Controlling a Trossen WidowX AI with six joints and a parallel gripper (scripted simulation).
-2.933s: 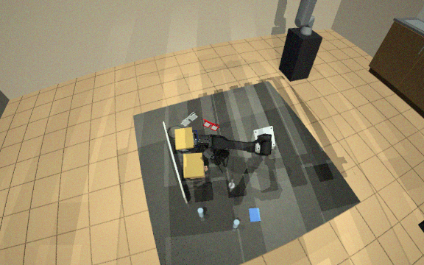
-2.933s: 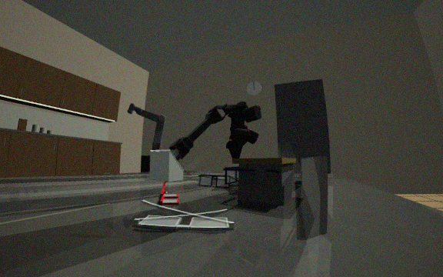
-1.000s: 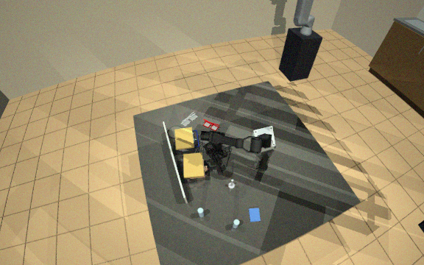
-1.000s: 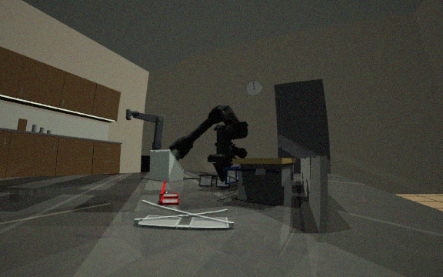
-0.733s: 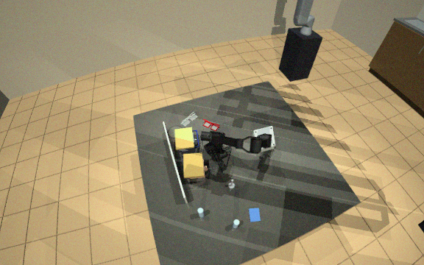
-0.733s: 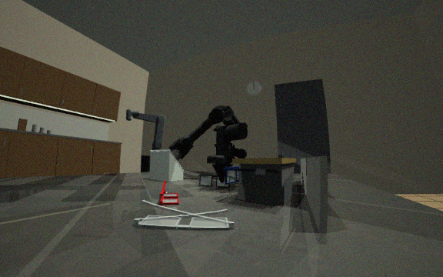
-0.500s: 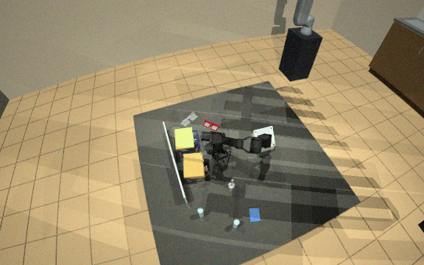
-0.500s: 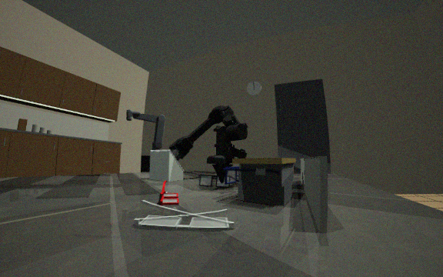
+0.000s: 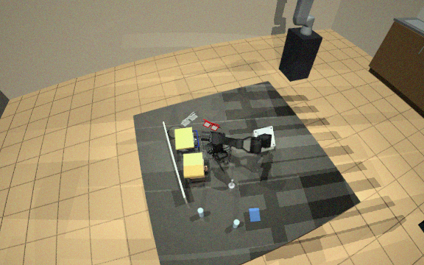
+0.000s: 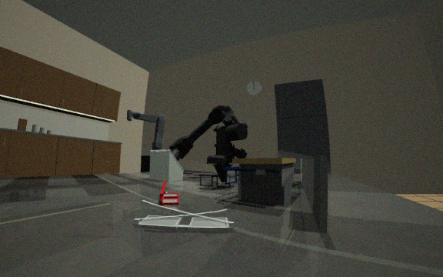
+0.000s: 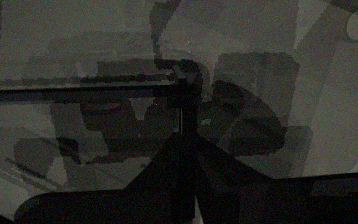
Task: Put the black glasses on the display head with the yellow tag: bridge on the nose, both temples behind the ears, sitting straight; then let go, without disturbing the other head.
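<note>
My gripper tip is 25 cm to the right of the peg, 1 cm below it and 1 cm past it. From my gripper tip the other things lie so: blue card: 47 cm to the left, 7 cm behind, 2 cm below; then thin white panel: 30 cm ahead, 4 cm above, 2 cm to the right.
</note>
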